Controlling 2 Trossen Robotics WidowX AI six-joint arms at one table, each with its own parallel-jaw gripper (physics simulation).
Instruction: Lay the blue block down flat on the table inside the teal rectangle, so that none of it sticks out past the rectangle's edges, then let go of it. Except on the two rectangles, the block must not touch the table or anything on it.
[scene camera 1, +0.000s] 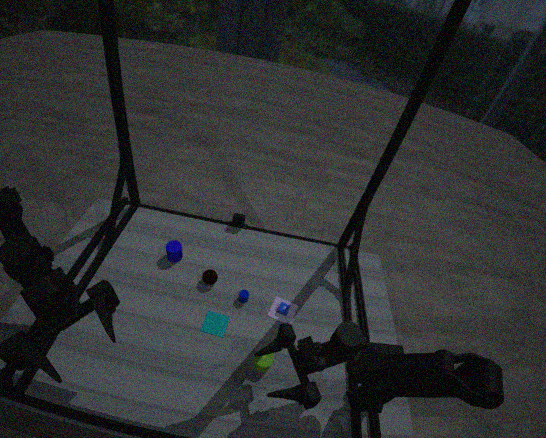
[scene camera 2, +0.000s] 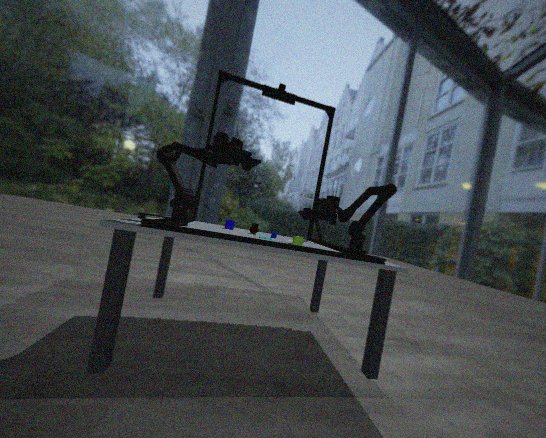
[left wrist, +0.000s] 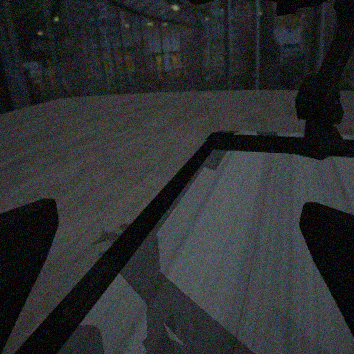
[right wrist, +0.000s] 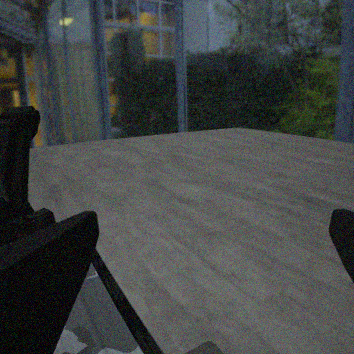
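Pixels of known places: left gripper, between the fingertips: (scene camera 1: 260, 374) (scene camera 2: 305, 211) (left wrist: 181, 212); right gripper, between the fingertips: (scene camera 1: 88, 360) (scene camera 2: 256, 157) (right wrist: 214, 222); left arm's base, origin of its link: (scene camera 1: 362, 398) (scene camera 2: 355, 252); right arm's base, origin of its link: (scene camera 2: 178, 220) (left wrist: 315, 145).
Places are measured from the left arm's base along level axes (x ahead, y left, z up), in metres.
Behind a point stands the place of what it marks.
Observation:
The small blue block (scene camera 1: 283, 308) {y -0.306, x 0.161, z 0.000 m} rests on the pale lavender rectangle (scene camera 1: 274, 312) {y -0.304, x 0.188, z -0.018 m}, right of the table's middle in scene camera 1. Whether it lies flat or stands is too small to tell. The teal rectangle (scene camera 1: 215, 324) {y -0.281, x 0.376, z -0.018 m} (scene camera 2: 265, 237) {y -0.293, x 0.371, z -0.017 m} lies to its left, with nothing on it. My left gripper (scene camera 1: 263, 374) {y -0.081, x 0.298, z 0.153 m} (scene camera 2: 301, 213) {y -0.081, x 0.298, z 0.153 m} (left wrist: 181, 212) {y -0.081, x 0.298, z 0.153 m} is open and empty above the table, nearer the camera than the block in scene camera 1. My right gripper (scene camera 1: 88, 361) {y -0.083, x 0.591, z 0.324 m} (scene camera 2: 259, 161) {y -0.083, x 0.591, z 0.324 m} (right wrist: 214, 222) {y -0.083, x 0.591, z 0.324 m} is open and empty, high up at the left, well away from the block.
A lime cylinder (scene camera 1: 264, 362) {y -0.140, x 0.258, z 0.025 m} (scene camera 2: 298, 241) {y -0.130, x 0.268, z 0.002 m} stands beneath the left fingers in scene camera 1. A small blue round object (scene camera 1: 243, 296) {y -0.354, x 0.284, z 0.012 m} (scene camera 2: 273, 235) {y -0.352, x 0.290, z -0.005 m} stands between the rectangles, farther back. A dark red-brown ball (scene camera 1: 209, 277) {y -0.422, x 0.387, z 0.026 m} (scene camera 2: 254, 228) {y -0.414, x 0.391, z 0.015 m} and a deep blue cylinder (scene camera 1: 174, 251) {y -0.524, x 0.499, z 0.035 m} (scene camera 2: 229, 224) {y -0.521, x 0.512, z 0.010 m} stand farther left.

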